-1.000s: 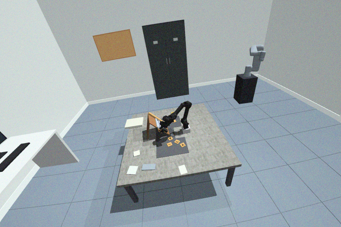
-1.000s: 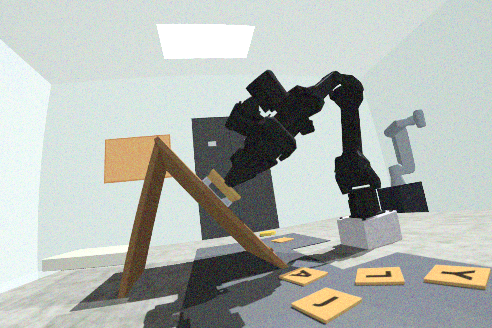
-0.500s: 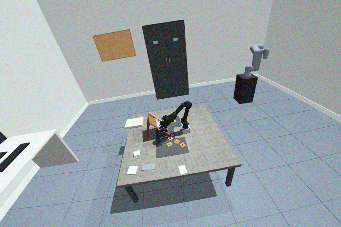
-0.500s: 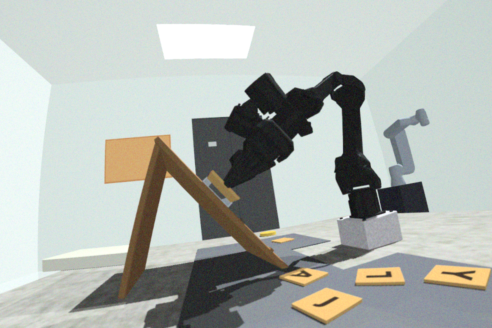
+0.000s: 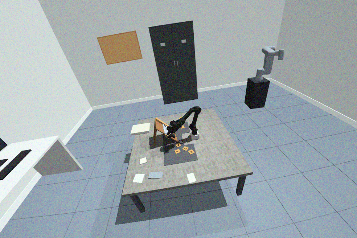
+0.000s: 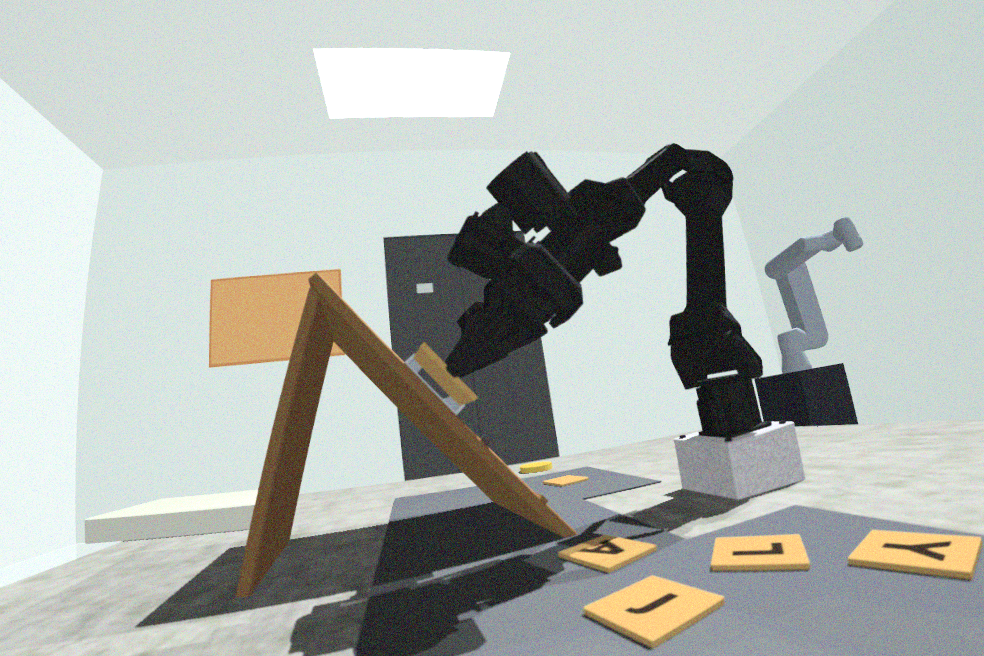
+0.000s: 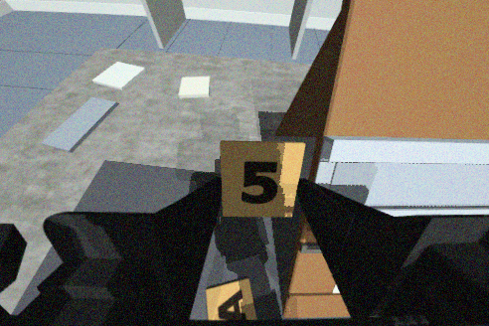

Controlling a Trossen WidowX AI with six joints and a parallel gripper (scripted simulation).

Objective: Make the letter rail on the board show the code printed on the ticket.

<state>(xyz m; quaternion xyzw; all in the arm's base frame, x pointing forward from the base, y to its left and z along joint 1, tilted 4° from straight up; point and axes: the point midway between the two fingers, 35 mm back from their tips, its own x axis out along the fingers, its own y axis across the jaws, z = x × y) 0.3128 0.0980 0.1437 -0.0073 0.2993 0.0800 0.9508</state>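
Right now my gripper tip is 40 mm past the white ticket, 140 mm to the left of it and 90 mm above it. Round my gripper tip: j tile (100 mm behind, 110 mm to the left, 160 mm below); dark mat (140 mm behind, 100 mm to the right, 160 mm below); orange tile marked 5 (right at my gripper tip).
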